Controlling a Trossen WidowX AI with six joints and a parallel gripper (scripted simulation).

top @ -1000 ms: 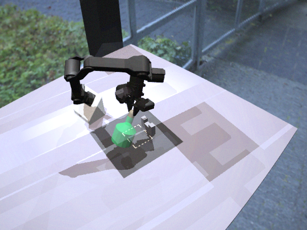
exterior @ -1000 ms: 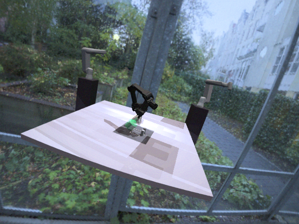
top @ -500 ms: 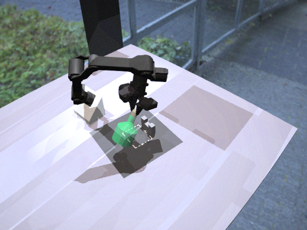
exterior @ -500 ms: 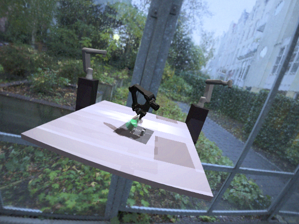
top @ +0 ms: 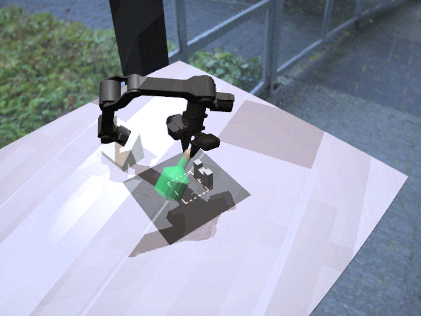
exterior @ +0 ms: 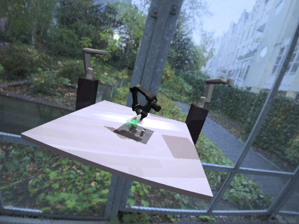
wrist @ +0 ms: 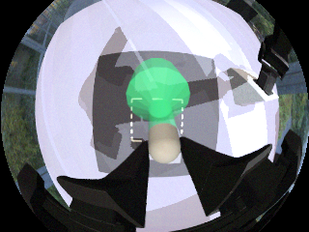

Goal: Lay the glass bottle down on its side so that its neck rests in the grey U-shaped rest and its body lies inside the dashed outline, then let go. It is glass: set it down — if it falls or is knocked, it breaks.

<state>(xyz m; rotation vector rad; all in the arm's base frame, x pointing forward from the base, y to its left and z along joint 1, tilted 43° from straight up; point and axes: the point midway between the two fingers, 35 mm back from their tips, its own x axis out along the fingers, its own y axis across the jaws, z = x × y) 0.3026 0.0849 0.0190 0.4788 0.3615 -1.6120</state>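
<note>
Right now my gripper tip is 40 mm above the glass bottle, 30 mm to the left of it and 10 mm past it. Also, from my gripper tip: mat: 140 mm below, 30 mm to the right, 10 mm behind.
</note>
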